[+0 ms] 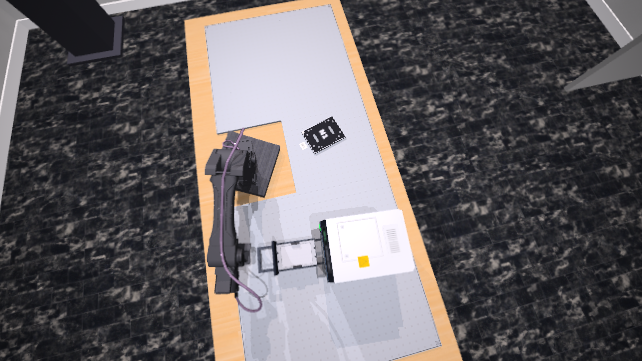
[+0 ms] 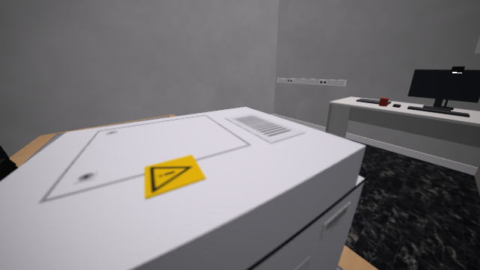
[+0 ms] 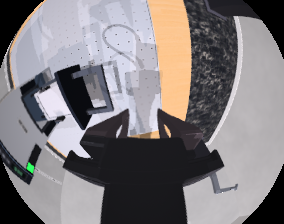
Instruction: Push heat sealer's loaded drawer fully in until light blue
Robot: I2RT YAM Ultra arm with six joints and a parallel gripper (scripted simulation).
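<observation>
The sealer drawer is 180 mm ahead of my hand, 40 mm to the right of it and 60 mm below it.
</observation>
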